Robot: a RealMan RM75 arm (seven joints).
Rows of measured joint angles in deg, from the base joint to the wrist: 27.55 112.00 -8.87 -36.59 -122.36 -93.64 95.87; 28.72 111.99 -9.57 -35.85 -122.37 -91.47 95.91; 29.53 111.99 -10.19 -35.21 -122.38 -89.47 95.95; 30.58 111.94 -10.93 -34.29 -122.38 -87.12 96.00; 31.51 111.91 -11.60 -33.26 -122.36 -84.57 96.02; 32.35 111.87 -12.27 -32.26 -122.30 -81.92 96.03; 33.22 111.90 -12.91 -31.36 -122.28 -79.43 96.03; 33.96 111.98 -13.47 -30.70 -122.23 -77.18 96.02; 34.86 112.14 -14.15 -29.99 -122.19 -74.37 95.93; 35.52 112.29 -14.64 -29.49 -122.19 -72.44 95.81; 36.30 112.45 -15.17 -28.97 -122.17 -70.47 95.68; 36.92 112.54 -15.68 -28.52 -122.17 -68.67 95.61; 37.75 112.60 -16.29 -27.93 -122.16 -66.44 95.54; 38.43 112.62 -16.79 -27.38 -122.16 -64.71 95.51; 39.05 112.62 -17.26 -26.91 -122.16 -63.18 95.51; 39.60 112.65 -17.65 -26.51 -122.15 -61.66 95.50
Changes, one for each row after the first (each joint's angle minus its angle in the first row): 1.17 -0.01 -0.70 0.74 -0.01 2.17 0.04; 1.98 -0.01 -1.32 1.38 -0.02 4.17 0.08; 3.03 -0.06 -2.06 2.30 -0.02 6.52 0.13; 3.96 -0.09 -2.73 3.33 0.00 9.07 0.15; 4.80 -0.13 -3.40 4.33 0.06 11.72 0.16; 5.67 -0.10 -4.04 5.23 0.08 14.21 0.16; 6.41 -0.02 -4.60 5.89 0.13 16.46 0.15; 7.31 0.14 -5.28 6.60 0.17 19.27 0.06; 7.97 0.29 -5.77 7.10 0.17 21.20 -0.06; 8.75 0.45 -6.30 7.62 0.19 23.17 -0.19; 9.37 0.54 -6.81 8.07 0.19 24.97 -0.26; 10.20 0.60 -7.42 8.66 0.20 27.20 -0.33; 10.88 0.62 -7.92 9.21 0.20 28.93 -0.36; 11.50 0.62 -8.39 9.68 0.20 30.46 -0.36; 12.05 0.65 -8.78 10.08 0.21 31.98 -0.37
